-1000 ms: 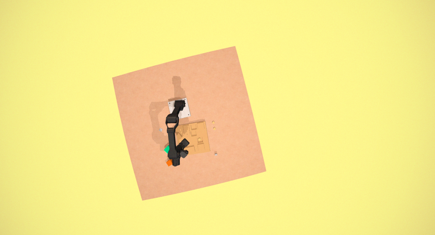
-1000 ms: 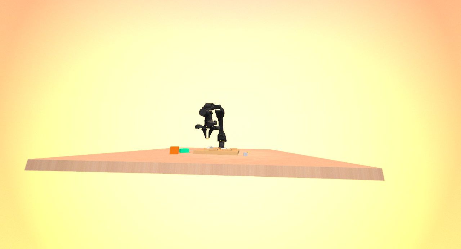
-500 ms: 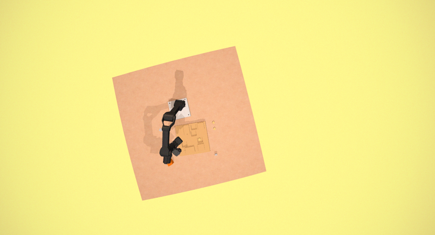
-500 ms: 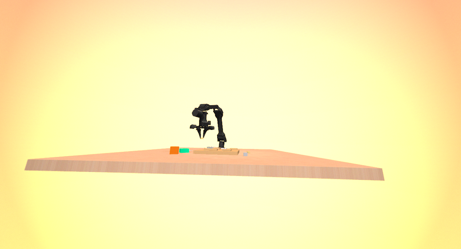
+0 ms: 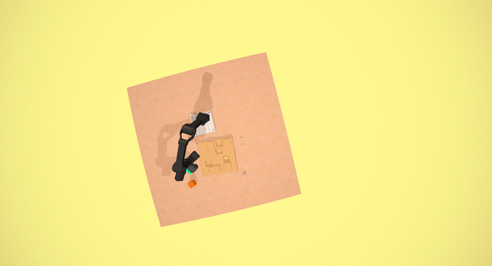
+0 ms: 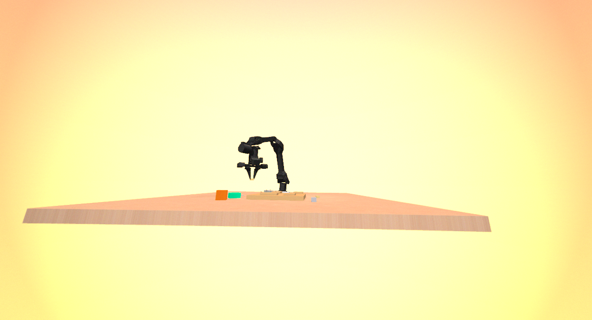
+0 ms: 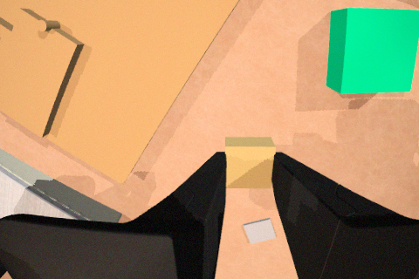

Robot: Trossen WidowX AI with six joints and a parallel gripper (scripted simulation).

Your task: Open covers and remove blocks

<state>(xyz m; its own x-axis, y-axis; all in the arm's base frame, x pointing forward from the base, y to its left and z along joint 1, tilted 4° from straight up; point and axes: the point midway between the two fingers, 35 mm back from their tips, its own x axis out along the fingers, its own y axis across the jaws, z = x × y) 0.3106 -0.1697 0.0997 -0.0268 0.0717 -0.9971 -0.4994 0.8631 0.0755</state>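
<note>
Now: gripper tip 4 cm short of the tan puzzle board, 21 cm to the right of it and 9 cm above it. From my gripper tip the other things lie so: grey cube: 24 cm ahead, 37 cm to the left, 10 cm below; green block: 9 cm ahead, 7 cm to the right, 9 cm below; orange block: 21 cm ahead, 8 cm to the right, 8 cm below.
</note>
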